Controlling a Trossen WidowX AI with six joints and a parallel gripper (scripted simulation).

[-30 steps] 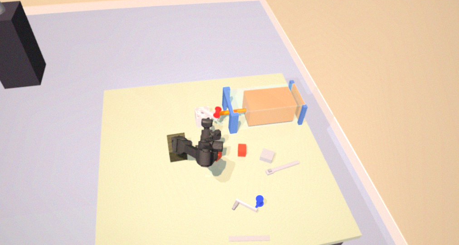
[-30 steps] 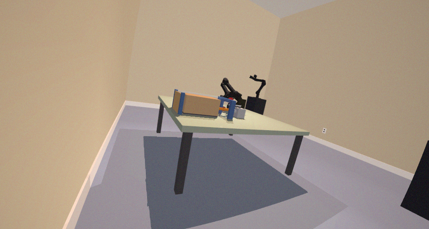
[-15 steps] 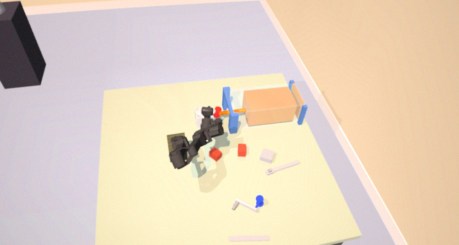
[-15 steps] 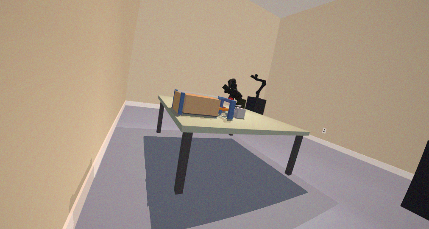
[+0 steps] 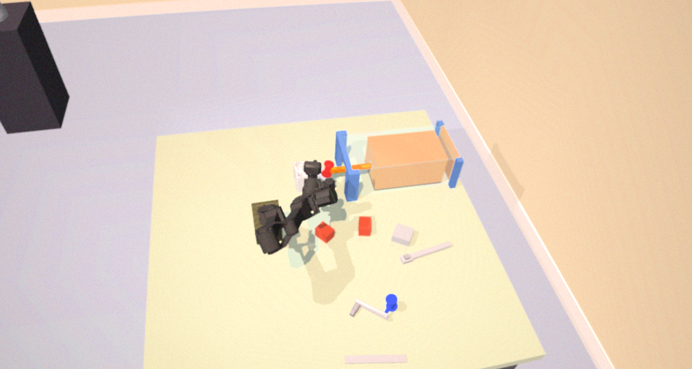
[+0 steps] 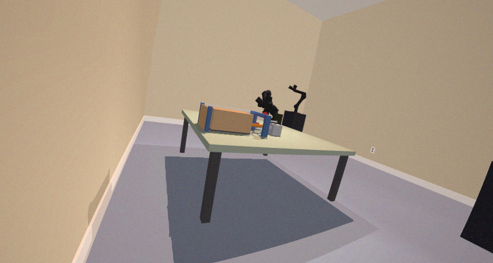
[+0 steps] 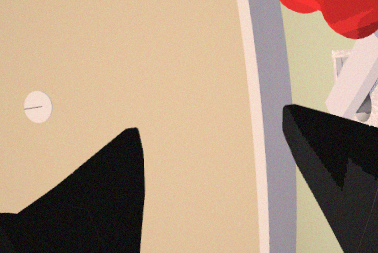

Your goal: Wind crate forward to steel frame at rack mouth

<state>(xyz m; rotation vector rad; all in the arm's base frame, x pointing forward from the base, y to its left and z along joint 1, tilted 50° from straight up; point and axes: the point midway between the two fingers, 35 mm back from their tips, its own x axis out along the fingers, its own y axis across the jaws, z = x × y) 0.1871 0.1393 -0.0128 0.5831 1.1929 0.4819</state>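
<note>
Right now the red-knobbed handle is 11 cm below my gripper tip, 7 cm to the left of it and 3 cm ahead of it. The rest, counted from my gripper tip: winch (19 cm below, 11 cm to the left, 3 cm behind); then red spool grip (9 cm below, 6 cm ahead, 4 cm to the left); then blue steel frame (14 cm ahead, 12 cm to the left, 12 cm below).
</note>
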